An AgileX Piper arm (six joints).
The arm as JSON. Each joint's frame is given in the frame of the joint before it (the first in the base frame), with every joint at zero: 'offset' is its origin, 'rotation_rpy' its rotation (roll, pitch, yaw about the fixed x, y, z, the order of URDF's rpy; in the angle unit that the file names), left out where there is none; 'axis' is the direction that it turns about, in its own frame. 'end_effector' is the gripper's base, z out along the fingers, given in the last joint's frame.
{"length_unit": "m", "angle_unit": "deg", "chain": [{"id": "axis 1", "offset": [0.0, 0.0, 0.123], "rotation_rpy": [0.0, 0.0, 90.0], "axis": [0.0, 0.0, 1.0]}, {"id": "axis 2", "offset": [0.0, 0.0, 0.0], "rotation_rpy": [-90.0, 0.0, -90.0], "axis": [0.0, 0.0, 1.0]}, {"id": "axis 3", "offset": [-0.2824, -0.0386, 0.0], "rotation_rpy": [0.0, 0.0, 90.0], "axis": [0.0, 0.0, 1.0]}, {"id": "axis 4", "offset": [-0.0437, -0.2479, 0.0], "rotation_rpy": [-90.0, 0.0, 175.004], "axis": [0.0, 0.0, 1.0]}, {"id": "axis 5", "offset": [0.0, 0.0, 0.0], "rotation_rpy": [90.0, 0.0, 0.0], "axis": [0.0, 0.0, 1.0]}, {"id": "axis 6", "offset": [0.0, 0.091, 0.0], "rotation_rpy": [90.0, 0.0, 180.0], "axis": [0.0, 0.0, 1.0]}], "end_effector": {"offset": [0.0, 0.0, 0.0]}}
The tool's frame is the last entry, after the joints.
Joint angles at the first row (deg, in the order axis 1, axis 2, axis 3, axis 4, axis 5, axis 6):
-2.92, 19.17, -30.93, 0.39, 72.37, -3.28
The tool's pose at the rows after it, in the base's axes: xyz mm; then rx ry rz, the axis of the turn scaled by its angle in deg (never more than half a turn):
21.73 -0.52 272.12 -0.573 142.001 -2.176
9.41 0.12 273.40 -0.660 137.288 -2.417
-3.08 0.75 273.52 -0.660 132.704 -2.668
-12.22 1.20 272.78 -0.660 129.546 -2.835
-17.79 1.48 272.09 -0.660 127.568 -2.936
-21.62 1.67 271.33 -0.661 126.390 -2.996
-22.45 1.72 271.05 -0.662 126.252 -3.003
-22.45 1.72 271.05 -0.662 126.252 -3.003
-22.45 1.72 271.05 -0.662 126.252 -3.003
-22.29 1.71 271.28 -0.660 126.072 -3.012
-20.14 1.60 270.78 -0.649 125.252 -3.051
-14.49 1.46 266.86 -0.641 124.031 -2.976
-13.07 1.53 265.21 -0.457 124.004 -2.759
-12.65 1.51 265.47 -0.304 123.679 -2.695
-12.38 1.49 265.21 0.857 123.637 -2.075
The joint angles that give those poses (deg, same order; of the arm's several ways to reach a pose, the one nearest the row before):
-2.92, 15.55, -30.94, 0.39, 72.37, -3.37
-2.85, 10.83, -30.94, 0.39, 72.37, -3.37
-2.86, 6.12, -30.94, 0.39, 72.49, -3.38
-2.85, 2.72, -30.94, 0.39, 72.73, -3.38
-2.85, 0.63, -30.94, 0.39, 72.85, -3.38
-2.85, -0.77, -30.94, 0.39, 73.07, -3.38
-2.86, -1.04, -30.94, 0.39, 73.20, -3.38
-2.86, -1.04, -30.94, 0.39, 73.20, -3.38
-2.86, -1.04, -30.94, 0.39, 73.20, -3.38
-2.86, -1.04, -30.94, 0.39, 73.02, -3.38
-2.86, -1.04, -30.46, 0.39, 71.73, -3.38
-2.85, -1.08, -28.83, 0.50, 68.91, -3.38
-2.85, -1.08, -28.33, 0.59, 68.39, -3.20
-2.86, -1.08, -28.28, 0.60, 68.02, -3.06
-2.85, -1.08, -28.19, 0.59, 67.90, -1.99

